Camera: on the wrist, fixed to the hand. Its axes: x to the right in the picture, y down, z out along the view.
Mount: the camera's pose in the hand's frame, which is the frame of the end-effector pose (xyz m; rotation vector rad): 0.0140 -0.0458 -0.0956 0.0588 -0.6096 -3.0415
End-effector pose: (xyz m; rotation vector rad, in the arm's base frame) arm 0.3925 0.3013 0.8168 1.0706 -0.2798 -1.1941
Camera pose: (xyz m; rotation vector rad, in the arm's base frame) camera 0.4352 0.3406 0.7270 -0.0951 -0.7626 1.8398
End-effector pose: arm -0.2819 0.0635 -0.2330 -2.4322 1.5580 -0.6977
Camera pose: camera -0.2848 0.0813 -0.1276 1.6824 2.3820 -0.1837
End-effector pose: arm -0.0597 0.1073 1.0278 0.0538 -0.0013 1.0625
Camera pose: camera -0.0153 0.1016 0.9307 0.2813 -0.3237 -2.0199
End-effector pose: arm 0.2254 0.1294 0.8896 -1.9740 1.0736 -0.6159
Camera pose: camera 0.1860 0.0935 0.9823 1.3648 2.4281 0.7160
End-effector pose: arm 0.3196 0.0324 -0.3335 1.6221 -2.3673 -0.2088
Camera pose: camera 0.3839 0.0055 -0.2524 -2.1872 -1.3818 0.6158
